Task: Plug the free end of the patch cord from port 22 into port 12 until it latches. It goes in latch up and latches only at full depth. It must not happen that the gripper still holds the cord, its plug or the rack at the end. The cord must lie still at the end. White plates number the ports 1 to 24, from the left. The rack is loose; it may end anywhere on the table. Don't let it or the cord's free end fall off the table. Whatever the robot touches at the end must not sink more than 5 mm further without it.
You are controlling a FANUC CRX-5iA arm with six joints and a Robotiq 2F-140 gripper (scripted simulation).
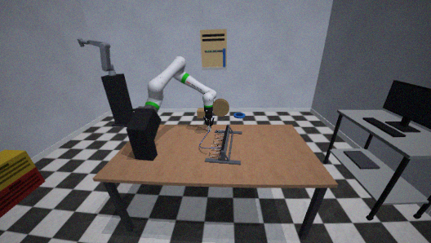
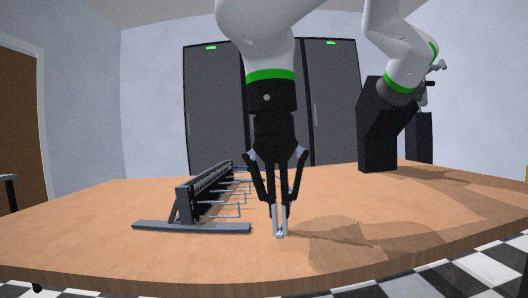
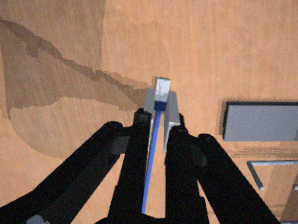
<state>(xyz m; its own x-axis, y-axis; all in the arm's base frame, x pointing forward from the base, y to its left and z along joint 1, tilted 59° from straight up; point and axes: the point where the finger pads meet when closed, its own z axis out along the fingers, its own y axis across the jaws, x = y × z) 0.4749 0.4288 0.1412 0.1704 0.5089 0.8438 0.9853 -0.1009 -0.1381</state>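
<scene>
My gripper is now 30 mm above the white plug and 10 mm to the right of it.
</scene>
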